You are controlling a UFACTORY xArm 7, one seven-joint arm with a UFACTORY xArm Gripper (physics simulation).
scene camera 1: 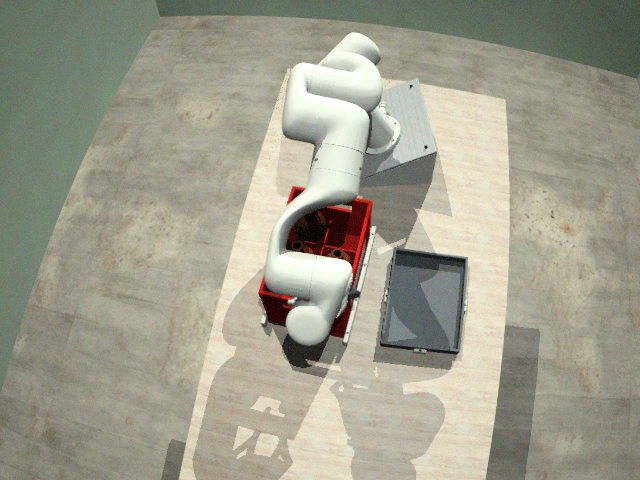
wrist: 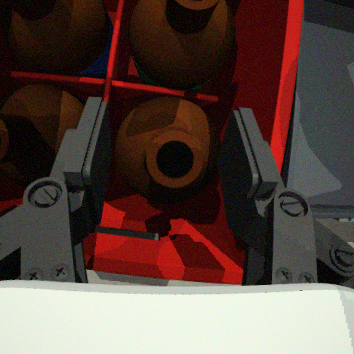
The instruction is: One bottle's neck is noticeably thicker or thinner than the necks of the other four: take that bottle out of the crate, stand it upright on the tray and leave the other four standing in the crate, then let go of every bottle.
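Seen in the pictures: gripper, fingertip midpoint: (wrist: 167, 129); arm's base at its link origin: (scene camera 1: 379, 135).
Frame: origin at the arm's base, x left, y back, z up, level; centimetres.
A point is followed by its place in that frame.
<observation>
The red crate (scene camera 1: 366, 222) @(x 0.5, y -32.8, z 9.7 cm) (wrist: 287, 75) @(x -0.6, y -44.8, z 9.7 cm) holds brown bottles standing in its compartments. In the wrist view, one bottle (wrist: 132, 145) @(x -7.3, y -48.6, z 4.5 cm) stands in the near right compartment, between my gripper's fingers. My gripper (wrist: 167, 129) @(x -5.6, y -47.6, z 9.4 cm) is partly open, one finger on each side of that bottle, with a gap to it on both sides. Another bottle (wrist: 182, 55) @(x -4.8, y -43.1, z 4.4 cm) stands behind it, one (wrist: 60, 45) @(x -12.3, y -42.7, z 3.8 cm) at the back left, and one (wrist: 45, 112) @(x -12.7, y -46.9, z 4.6 cm) to the left, partly behind the left finger. In the scene view, the arm hides the fingers and part of the crate. The dark grey tray (scene camera 1: 429, 349) @(x 19.4, y -55.3, z -5.4 cm) (wrist: 325, 100) @(x 12.5, y -42.4, z -7.3 cm) holds no bottle.
Thin red dividers (wrist: 150, 89) @(x -6.6, y -44.8, z 1.6 cm) separate the compartments. The crate's right wall stands close beside the right finger. The tray lies to the right of the crate, with a strip of table (scene camera 1: 373, 289) @(x 3.9, y -40.9, z -7.8 cm) between them. The arm's grey base plate (scene camera 1: 408, 118) @(x 7.2, y 4.1, z 4.3 cm) is behind.
</observation>
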